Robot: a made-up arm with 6 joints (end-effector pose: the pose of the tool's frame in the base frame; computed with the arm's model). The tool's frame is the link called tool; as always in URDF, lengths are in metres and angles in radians.
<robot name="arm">
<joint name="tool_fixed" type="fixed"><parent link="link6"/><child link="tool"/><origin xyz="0.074 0.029 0.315" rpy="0 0 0"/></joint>
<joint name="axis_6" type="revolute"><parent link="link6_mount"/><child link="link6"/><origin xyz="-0.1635 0.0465 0.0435" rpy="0 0 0"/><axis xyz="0 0 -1"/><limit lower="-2.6" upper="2.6" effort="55" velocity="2.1"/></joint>
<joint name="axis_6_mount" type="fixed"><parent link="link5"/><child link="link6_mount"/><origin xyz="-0.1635 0.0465 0.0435" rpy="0 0 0"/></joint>
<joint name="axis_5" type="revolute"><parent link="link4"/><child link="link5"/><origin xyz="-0.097 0.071 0.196" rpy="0 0 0"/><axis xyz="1 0 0"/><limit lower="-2.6" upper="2.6" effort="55" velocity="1.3"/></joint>
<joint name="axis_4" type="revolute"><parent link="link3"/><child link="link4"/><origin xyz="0.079 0.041 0.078" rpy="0 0 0"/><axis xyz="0 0 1"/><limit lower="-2.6" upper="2.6" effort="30" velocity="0.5"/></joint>
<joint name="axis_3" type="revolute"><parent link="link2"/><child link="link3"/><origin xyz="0.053 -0.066 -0.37" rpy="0 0 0"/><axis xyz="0 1 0"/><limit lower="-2.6" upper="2.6" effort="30" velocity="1.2"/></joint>
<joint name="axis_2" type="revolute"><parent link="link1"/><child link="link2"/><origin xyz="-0.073 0.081 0.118" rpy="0 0 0"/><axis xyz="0 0 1"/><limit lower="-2.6" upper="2.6" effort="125" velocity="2.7"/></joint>
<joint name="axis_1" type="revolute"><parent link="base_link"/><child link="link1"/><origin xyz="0 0 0.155" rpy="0 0 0"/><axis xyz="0 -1 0"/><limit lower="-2.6" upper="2.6" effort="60" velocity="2.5"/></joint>
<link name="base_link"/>
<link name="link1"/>
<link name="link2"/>
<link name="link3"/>
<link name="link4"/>
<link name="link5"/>
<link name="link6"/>
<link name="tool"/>
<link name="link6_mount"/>
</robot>
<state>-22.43 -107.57 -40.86 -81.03 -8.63 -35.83</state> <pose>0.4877 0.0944 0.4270 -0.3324 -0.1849 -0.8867 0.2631</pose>
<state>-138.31 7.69 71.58 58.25 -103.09 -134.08</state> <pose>0.2729 -0.1443 0.0097 -0.7256 0.2456 -0.4505 0.4585</pose>
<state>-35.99 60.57 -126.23 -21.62 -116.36 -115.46</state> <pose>-0.5649 0.5155 0.0469 -0.3073 0.0454 0.4665 0.8282</pose>
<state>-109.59 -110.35 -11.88 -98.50 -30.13 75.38</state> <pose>0.3751 -0.3510 -0.0753 0.5264 0.5466 0.3108 0.5723</pose>
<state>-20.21 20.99 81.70 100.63 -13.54 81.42</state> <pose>0.6499 -0.0767 -0.2140 0.0551 0.6905 0.2653 0.6707</pose>
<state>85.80 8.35 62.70 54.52 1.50 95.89</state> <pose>-0.2126 -0.1436 0.6922 0.0080 -0.1991 -0.3269 0.9238</pose>
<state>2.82 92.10 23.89 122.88 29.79 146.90</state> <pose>0.2564 0.7904 0.3274 -0.4341 0.0837 0.5176 0.7326</pose>
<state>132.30 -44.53 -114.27 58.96 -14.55 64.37</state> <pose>0.9412 0.2139 0.2859 -0.0839 0.6847 0.4001 0.6034</pose>
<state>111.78 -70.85 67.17 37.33 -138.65 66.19</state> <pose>-0.0438 0.2224 0.0033 -0.2151 -0.6057 -0.6732 0.3657</pose>
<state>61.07 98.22 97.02 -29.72 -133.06 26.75</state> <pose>-0.0783 0.0210 -0.3508 0.8729 0.1859 -0.1007 0.4398</pose>
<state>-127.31 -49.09 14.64 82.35 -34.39 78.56</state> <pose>0.5519 -0.0967 0.2314 -0.3846 0.7568 -0.0675 0.5241</pose>
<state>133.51 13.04 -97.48 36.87 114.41 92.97</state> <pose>0.2500 -0.4262 0.3656 -0.0230 -0.7247 0.4533 0.5184</pose>
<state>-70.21 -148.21 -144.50 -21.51 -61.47 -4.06</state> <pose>-0.4456 -0.3409 -0.3245 0.8996 0.3785 -0.0290 0.2159</pose>
